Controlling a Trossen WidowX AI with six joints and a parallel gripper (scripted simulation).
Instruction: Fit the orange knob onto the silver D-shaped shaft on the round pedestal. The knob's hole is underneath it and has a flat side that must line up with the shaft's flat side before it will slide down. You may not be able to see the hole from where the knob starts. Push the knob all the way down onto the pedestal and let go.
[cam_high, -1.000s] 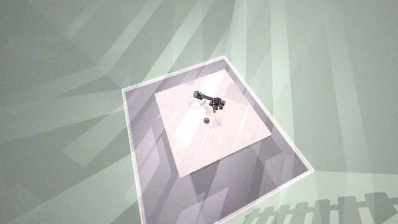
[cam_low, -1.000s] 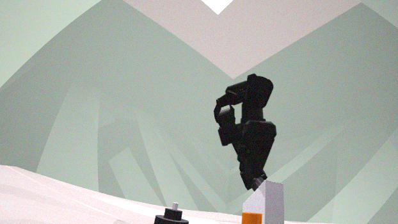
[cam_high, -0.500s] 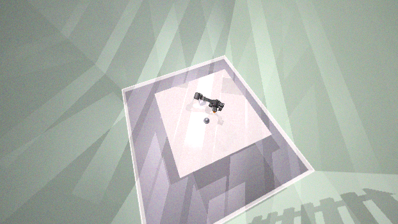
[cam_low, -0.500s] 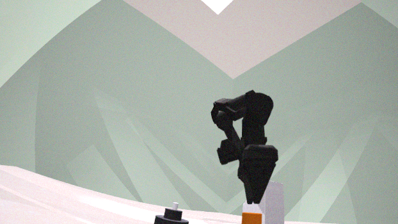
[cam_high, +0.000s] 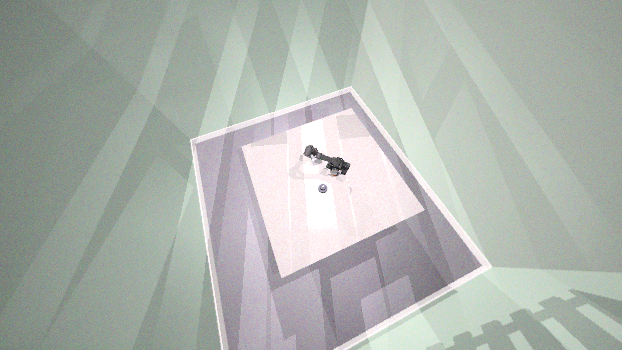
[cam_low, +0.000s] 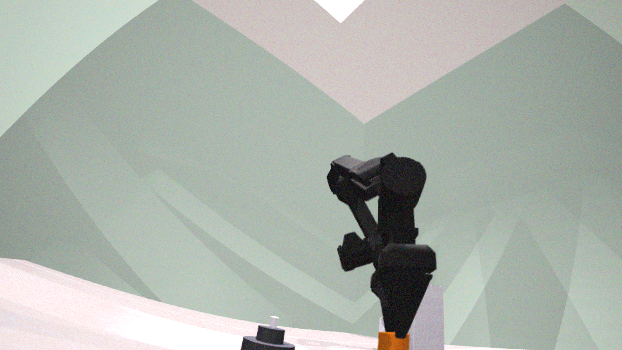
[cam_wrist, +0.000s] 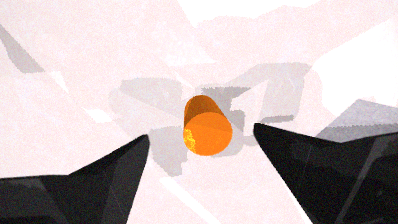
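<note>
Now: the orange knob 1 cm below my gripper tip. Round my gripper tip: round pedestal: 16 cm to the right, 10 cm ahead, 3 cm below.
</note>
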